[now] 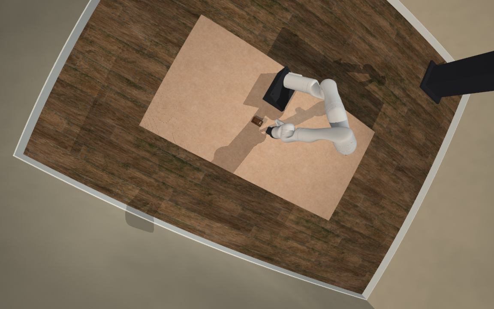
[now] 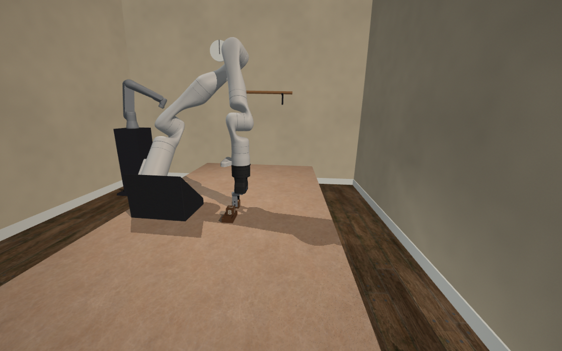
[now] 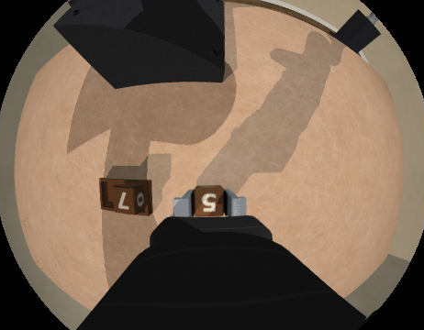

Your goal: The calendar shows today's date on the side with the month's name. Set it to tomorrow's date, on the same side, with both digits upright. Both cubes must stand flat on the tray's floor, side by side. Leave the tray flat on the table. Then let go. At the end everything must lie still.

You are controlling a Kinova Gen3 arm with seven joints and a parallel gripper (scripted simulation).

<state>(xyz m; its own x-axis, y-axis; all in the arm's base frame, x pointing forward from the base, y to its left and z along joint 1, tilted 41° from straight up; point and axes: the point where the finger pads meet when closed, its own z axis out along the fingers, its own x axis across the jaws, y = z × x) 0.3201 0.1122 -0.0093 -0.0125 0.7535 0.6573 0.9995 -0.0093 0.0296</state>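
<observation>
Now: hand 10 mm above the brown cube. Also, from my hand: dark wooden tray (110 mm to the right, 20 mm below).
</observation>
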